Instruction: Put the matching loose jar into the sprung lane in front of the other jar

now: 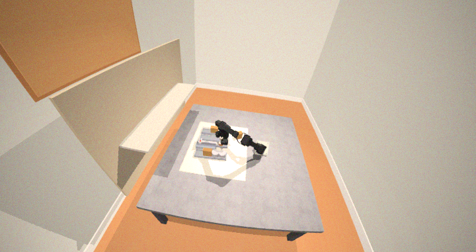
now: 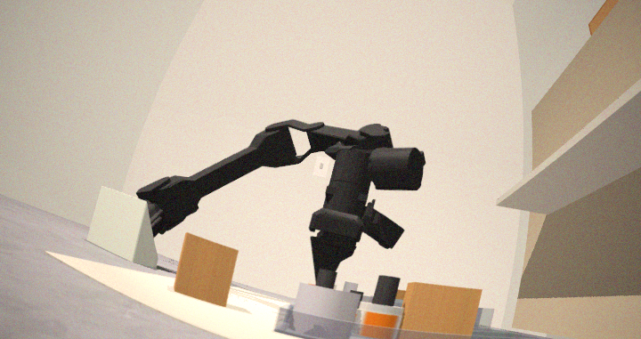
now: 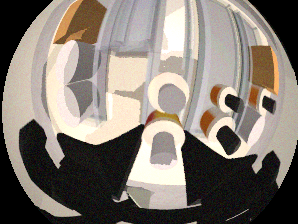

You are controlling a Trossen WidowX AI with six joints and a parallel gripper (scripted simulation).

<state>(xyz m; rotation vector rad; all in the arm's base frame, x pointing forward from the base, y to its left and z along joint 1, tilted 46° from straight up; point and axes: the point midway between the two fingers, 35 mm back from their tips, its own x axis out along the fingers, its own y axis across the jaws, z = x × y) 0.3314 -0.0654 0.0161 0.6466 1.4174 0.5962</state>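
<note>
My gripper tip is 140 mm short of the pusher rack, 30 mm to the right of it and 30 mm above it.
</note>
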